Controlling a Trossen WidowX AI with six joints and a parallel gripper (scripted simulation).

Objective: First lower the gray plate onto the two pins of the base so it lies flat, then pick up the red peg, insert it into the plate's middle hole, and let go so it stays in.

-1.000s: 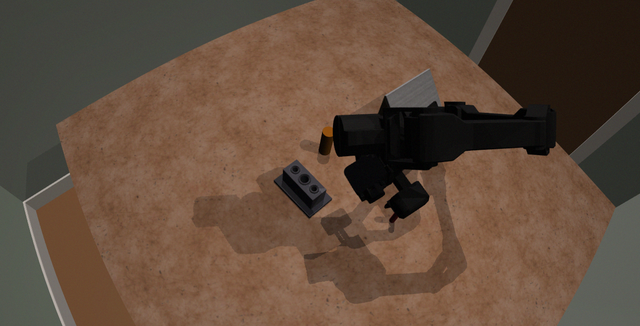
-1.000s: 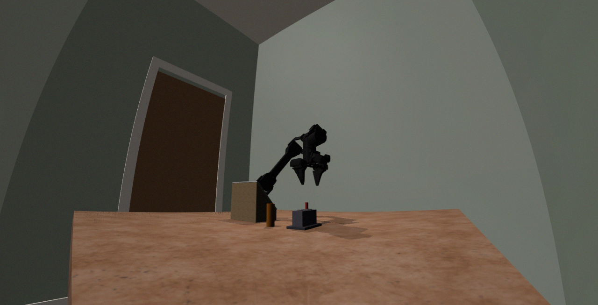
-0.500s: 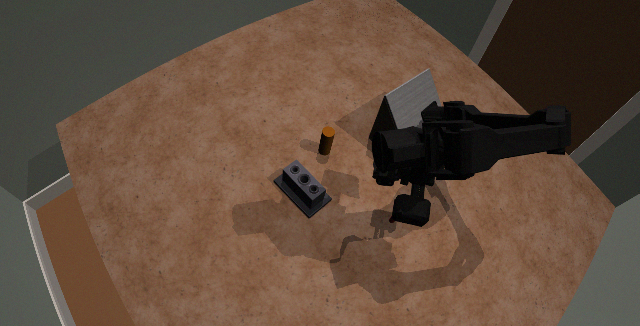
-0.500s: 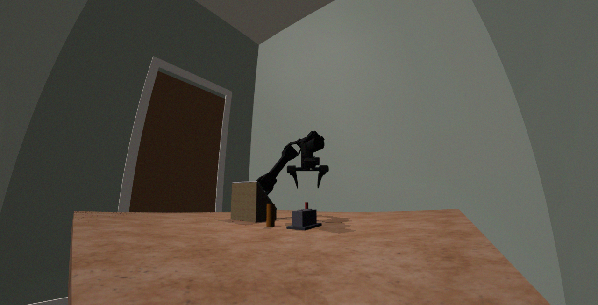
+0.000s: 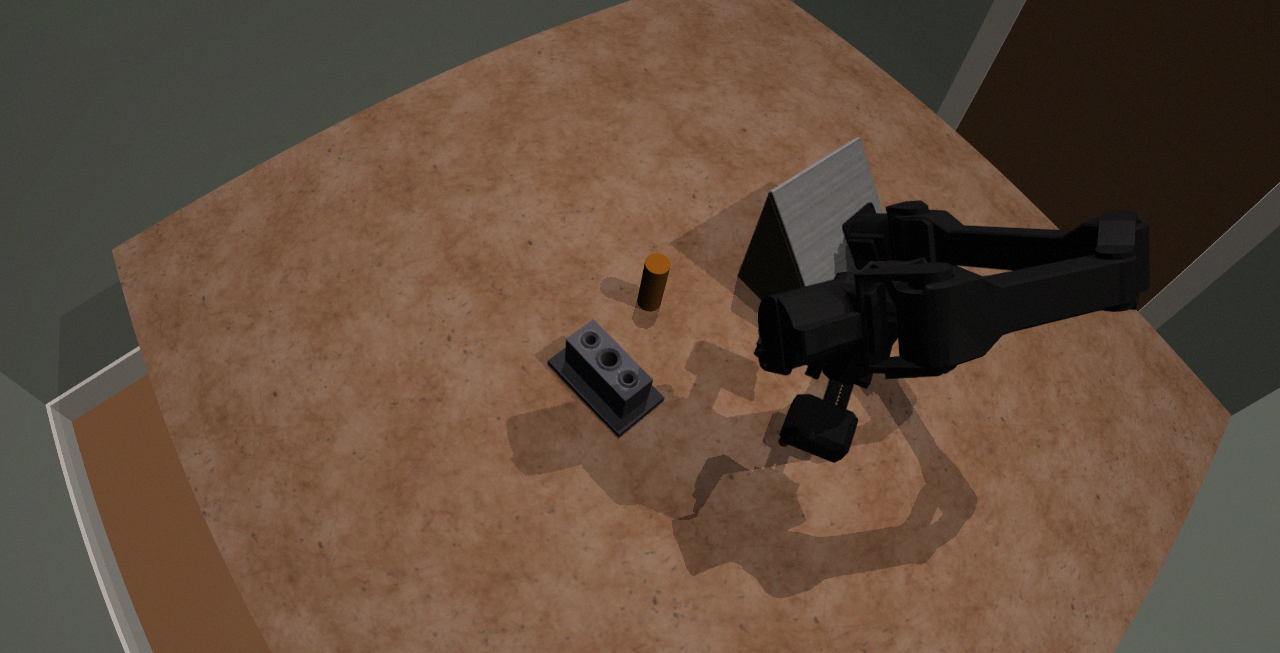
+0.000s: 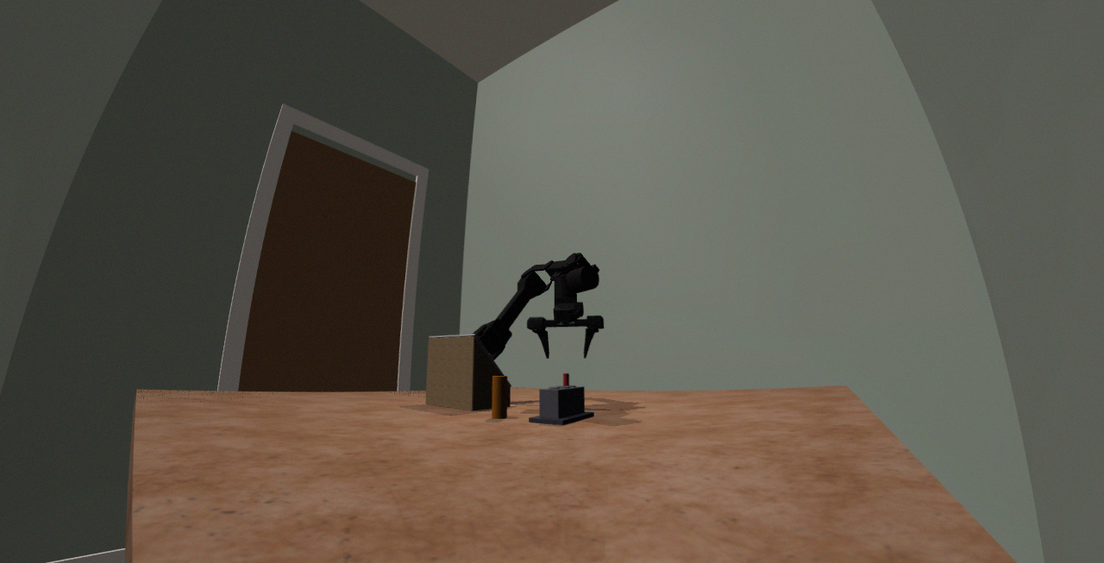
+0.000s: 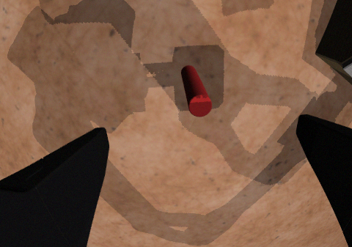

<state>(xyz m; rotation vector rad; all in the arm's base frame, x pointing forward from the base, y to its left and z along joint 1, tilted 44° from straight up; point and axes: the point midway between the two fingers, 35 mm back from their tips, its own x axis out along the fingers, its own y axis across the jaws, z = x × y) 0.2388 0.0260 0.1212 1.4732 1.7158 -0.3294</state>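
My gripper tip is now 8 cm above the red peg. Also, from my gripper tip: dark base (19 cm to the right, 11 cm below, 10 cm ahead); orange cylinder (24 cm to the right, 8 cm below, 1 cm behind); gray plate (19 cm to the right, 10 cm ahead, 7 cm below).
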